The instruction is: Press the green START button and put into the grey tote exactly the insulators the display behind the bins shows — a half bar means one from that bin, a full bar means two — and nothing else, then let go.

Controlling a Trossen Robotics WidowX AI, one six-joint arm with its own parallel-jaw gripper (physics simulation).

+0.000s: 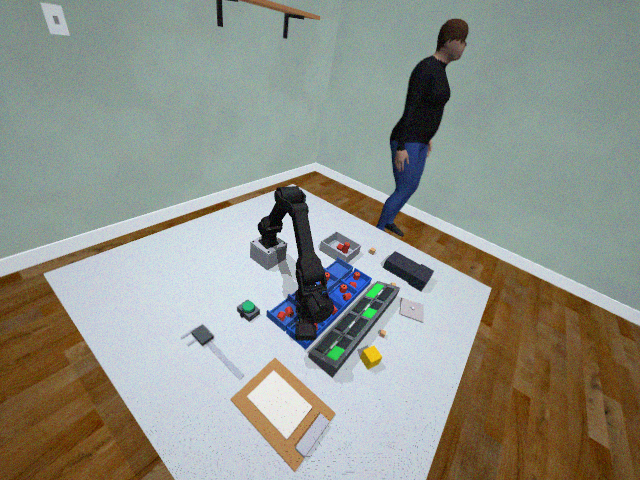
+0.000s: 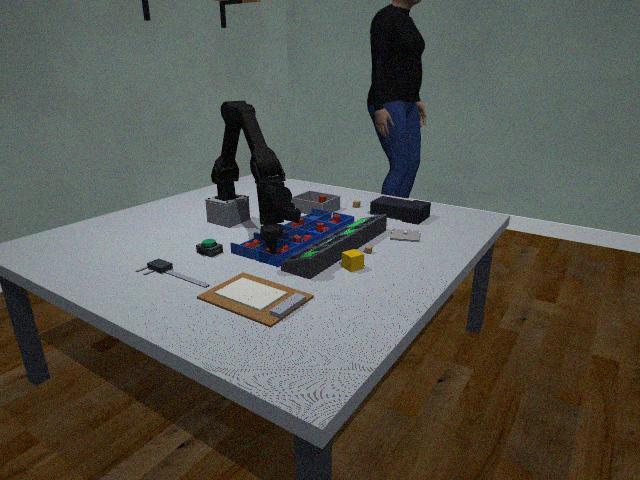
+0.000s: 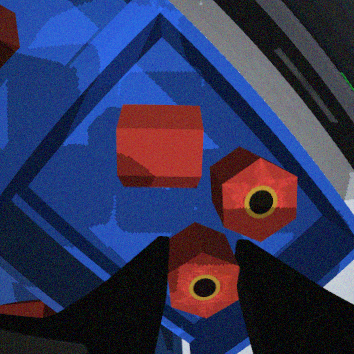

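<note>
My gripper reaches down into the near end compartment of the blue bin rack. Its fingers are shut on an upright red hexagonal insulator. A second upright insulator and one lying on its side sit in the same compartment. The dark display behind the bins shows green bars. The grey tote holds red insulators. The green START button is left of the bins.
A yellow cube, a black box, a grey tile, a clipboard and a small tool lie on the table. A person stands beyond the far edge.
</note>
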